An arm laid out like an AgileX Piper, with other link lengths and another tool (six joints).
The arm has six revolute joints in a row. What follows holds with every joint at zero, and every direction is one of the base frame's.
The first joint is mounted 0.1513 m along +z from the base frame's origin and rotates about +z.
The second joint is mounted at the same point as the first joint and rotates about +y.
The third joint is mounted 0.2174 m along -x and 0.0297 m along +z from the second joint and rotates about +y.
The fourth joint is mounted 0.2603 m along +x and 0.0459 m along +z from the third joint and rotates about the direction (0.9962, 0, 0.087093).
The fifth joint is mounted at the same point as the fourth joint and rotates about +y.
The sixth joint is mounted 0.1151 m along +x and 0.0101 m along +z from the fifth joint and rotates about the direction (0.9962, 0, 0.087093).
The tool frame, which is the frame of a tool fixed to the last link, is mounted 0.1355 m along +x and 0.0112 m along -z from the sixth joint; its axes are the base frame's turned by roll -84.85, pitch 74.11 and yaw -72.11 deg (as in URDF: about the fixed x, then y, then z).
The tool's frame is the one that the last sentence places.
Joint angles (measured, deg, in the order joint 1, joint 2, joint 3, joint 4, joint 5, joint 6), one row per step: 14.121, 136.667, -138.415, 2.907, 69.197, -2.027; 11.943, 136.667, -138.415, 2.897, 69.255, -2.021; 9.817, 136.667, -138.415, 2.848, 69.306, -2.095; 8.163, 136.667, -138.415, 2.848, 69.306, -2.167; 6.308, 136.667, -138.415, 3.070, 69.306, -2.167; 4.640, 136.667, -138.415, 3.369, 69.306, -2.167; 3.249, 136.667, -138.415, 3.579, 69.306, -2.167; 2.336, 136.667, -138.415, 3.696, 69.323, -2.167; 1.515, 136.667, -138.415, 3.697, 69.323, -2.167; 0.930, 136.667, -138.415, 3.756, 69.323, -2.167; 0.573, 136.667, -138.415, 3.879, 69.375, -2.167; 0.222, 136.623, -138.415, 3.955, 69.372, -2.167; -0.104, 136.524, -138.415, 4.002, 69.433, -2.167; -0.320, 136.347, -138.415, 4.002, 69.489, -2.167; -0.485, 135.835, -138.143, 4.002, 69.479, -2.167; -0.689, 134.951, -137.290, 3.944, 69.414, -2.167; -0.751, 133.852, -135.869, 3.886, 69.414, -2.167; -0.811, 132.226, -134.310, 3.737, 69.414, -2.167
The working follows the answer.
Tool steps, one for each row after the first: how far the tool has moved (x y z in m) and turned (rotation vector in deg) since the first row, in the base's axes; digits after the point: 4 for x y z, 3 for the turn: 0.0048, -0.0197, -0.0001, -0.020, 0.055, -2.182; 0.0087, -0.0393, -0.0002, -0.111, 0.085, -4.245; 0.0115, -0.0544, -0.0002, -0.141, 0.076, -5.835; 0.0139, -0.0705, -0.0001, 0.077, 0.118, -7.664; 0.0156, -0.0847, -0.0001, 0.372, 0.165, -9.297; 0.0168, -0.0966, 0.0000, 0.581, 0.191, -10.663; 0.0173, -0.1046, 0.0000, 0.695, 0.220, -11.561; 0.0178, -0.1122, 0.0000, 0.698, 0.215, -12.382; 0.0180, -0.1174, 0.0000, 0.757, 0.219, -12.960; 0.0179, -0.1202, -0.0001, 0.872, 0.284, -13.299; 0.0181, -0.1231, 0.0004, 0.954, 0.244, -13.641; 0.0180, -0.1259, 0.0012, 1.005, 0.209, -13.957; 0.0180, -0.1279, 0.0027, 1.020, 0.087, -14.168; 0.0177, -0.1295, 0.0058, 1.049, -0.164, -14.331; 0.0160, -0.1316, 0.0088, 1.003, -0.268, -14.546; 0.0125, -0.1323, 0.0101, 0.909, 0.046, -14.618; 0.0088, -0.1335, 0.0153, 0.769, -0.038, -14.696
Tool pose at each row, in the base's axes (x y z in m, rotation vector in deg; rounded; the steps above come from the unrounded poses): 0.5135, 0.1410, 0.1011, -45.417, 147.975, 20.427; 0.5183, 0.1213, 0.1010, -42.545, 148.681, 19.770; 0.5222, 0.1017, 0.1009, -39.845, 149.310, 19.044; 0.5250, 0.0865, 0.1009, -37.747, 149.720, 18.516; 0.5274, 0.0704, 0.1010, -35.245, 150.112, 18.250; 0.5291, 0.0563, 0.1010, -32.976, 150.404, 18.140; 0.5302, 0.0443, 0.1011, -31.089, 150.630, 17.991; 0.5308, 0.0364, 0.1011, -29.855, 150.786, 17.869; 0.5313, 0.0288, 0.1011, -28.762, 150.932, 17.614; 0.5315, 0.0236, 0.1011, -27.972, 151.015, 17.510; 0.5314, 0.0208, 0.1010, -27.479, 151.090, 17.579; 0.5316, 0.0179, 0.1015, -27.000, 151.079, 17.556; 0.5315, 0.0150, 0.1023, -26.565, 151.079, 17.505; 0.5315, 0.0130, 0.1039, -26.288, 150.994, 17.399; 0.5312, 0.0115, 0.1069, -26.077, 150.777, 17.268; 0.5295, 0.0094, 0.1099, -25.813, 150.732, 17.095; 0.5260, 0.0086, 0.1113, -25.727, 151.070, 17.100; 0.5222, 0.0075, 0.1165, -25.673, 151.058, 16.862

